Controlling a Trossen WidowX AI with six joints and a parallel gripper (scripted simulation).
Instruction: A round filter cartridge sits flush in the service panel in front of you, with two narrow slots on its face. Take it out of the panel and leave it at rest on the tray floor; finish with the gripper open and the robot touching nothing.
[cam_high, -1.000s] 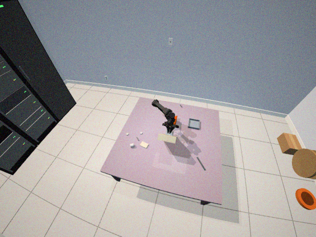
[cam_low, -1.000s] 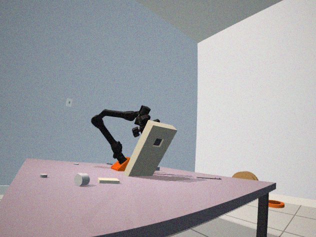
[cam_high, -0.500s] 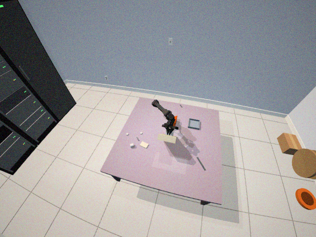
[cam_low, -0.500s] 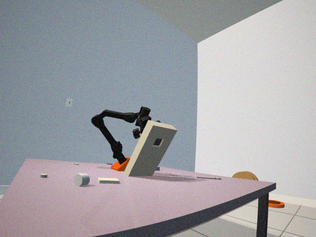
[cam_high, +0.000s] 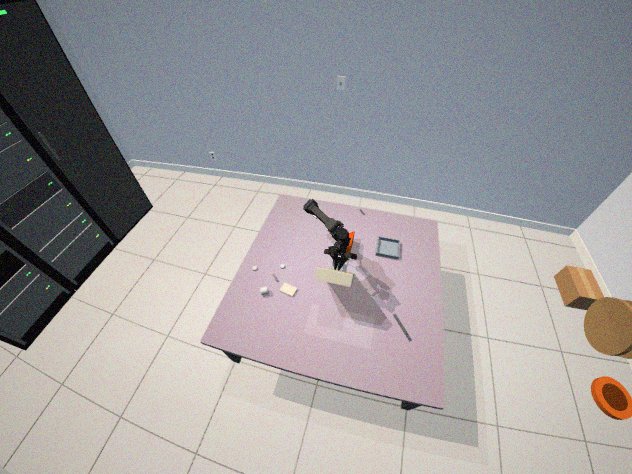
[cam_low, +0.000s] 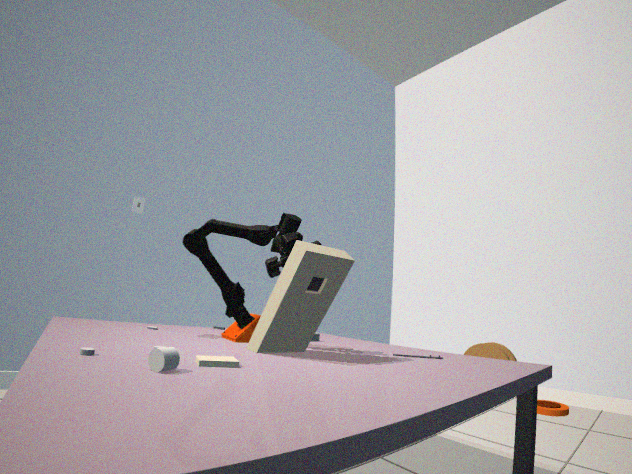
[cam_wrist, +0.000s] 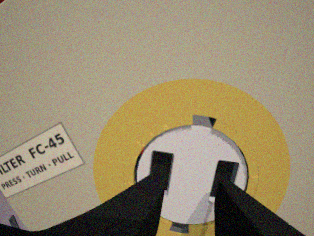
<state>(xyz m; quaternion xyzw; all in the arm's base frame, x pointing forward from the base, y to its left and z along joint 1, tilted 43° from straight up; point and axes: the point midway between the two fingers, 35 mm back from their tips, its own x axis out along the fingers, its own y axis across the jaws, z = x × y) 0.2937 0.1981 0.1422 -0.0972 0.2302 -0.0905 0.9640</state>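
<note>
My gripper tip is 20 mm short of the grey round filter cartridge and 10 mm above it. Round my gripper tip: grey tray: 460 mm behind, 220 mm to the left, 240 mm below; flat beige block: 100 mm ahead, 260 mm to the right, 240 mm below; beige service panel: 30 mm behind, 90 mm below.
</note>
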